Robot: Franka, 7 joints.
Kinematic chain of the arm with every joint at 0, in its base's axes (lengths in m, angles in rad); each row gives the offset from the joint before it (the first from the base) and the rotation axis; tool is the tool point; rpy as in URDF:
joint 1: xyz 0 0 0.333 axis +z
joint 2: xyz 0 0 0 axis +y
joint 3: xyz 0 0 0.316 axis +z
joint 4: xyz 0.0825 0 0 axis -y
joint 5: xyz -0.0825 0 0.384 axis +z
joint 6: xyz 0 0 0 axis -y
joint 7: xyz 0.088 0 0 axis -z
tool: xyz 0 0 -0.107 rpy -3.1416 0 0
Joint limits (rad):
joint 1: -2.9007..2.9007
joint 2: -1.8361..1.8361
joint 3: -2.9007..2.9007
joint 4: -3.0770..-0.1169
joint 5: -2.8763..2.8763
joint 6: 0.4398..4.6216
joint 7: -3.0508..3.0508
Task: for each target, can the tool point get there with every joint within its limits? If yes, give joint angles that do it. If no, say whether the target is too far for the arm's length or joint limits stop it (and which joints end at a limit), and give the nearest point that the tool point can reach.
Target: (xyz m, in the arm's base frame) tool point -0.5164 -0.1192 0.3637
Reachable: yes | joints -1.4047 1.4489 -1.5947 -2.2796 1.8720 2.5588 -0.1912
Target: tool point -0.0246 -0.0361 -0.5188
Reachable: no: joint limits stop it (at a limit: joint 2) | nearest point -0.0613 -0.0900 -0.3313 | short by 0.198 m
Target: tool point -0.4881 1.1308 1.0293
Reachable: no: too far | nearest point -0.2960 0.6857 0.7552 | short by 0.557 m
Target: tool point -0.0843 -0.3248 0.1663
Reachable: yes | joints -1.5797 0.2503 -0.2645 -2.5045 0.1600 1.7252 2.5647
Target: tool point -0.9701 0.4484 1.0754
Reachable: no: too far | nearest point -0.6396 0.2956 0.8224 | short by 0.443 m
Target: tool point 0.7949 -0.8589 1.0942
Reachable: no: too far | nearest point 0.4885 -0.5278 0.8008 | short by 0.538 m
